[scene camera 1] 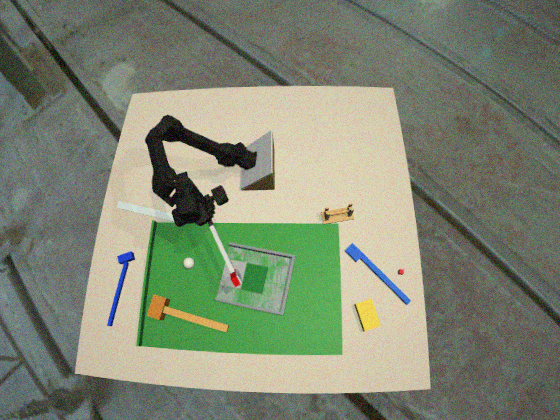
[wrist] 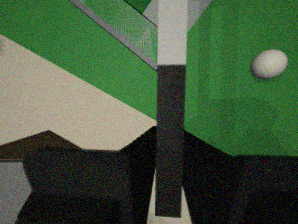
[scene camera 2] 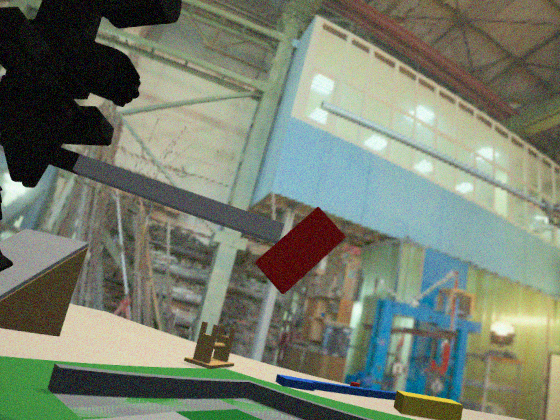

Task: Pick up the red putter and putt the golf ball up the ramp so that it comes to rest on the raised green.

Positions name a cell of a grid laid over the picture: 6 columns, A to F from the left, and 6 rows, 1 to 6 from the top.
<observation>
In view: my gripper (scene camera 2: A3), an orange mallet (scene camera 1: B5), a white golf ball (wrist: F2) and a wooden stand (scene camera 2: C5).
My gripper also shows in scene camera 1 (scene camera 1: C4) and in the wrist view (wrist: D4). The wrist view does not show the orange mallet: it is out of frame. Scene camera 2 does not show the orange mallet: it is out of frame.
</observation>
